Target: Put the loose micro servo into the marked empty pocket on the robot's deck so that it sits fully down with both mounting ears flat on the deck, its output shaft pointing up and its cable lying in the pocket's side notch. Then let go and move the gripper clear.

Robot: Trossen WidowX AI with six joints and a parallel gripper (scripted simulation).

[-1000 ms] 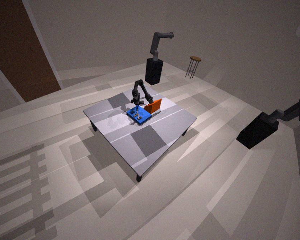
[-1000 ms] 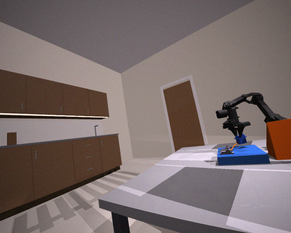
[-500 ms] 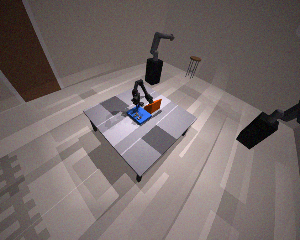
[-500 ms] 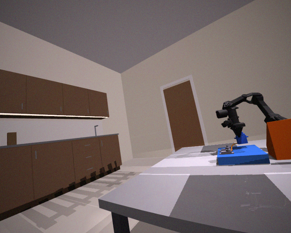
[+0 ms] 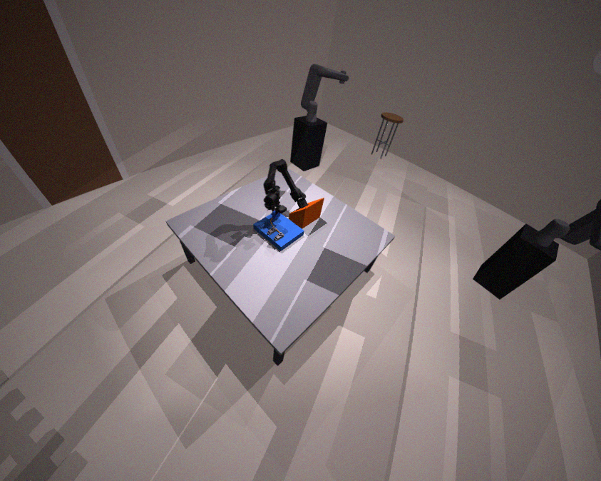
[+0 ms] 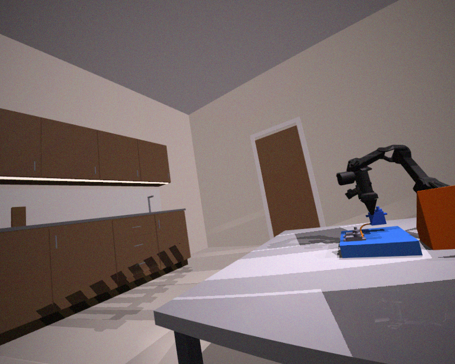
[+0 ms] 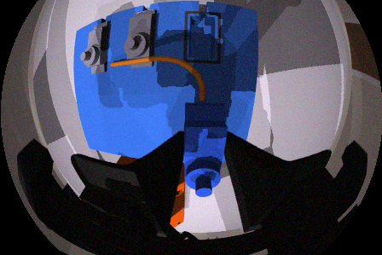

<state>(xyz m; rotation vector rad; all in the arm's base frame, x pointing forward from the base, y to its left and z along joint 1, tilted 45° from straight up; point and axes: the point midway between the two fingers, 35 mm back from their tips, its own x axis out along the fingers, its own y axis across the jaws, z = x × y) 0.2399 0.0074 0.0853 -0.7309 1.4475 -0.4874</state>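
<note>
Right now the blue deck is 10 cm below my gripper tip, 7 cm to the left of it and 3 cm behind it.
</note>
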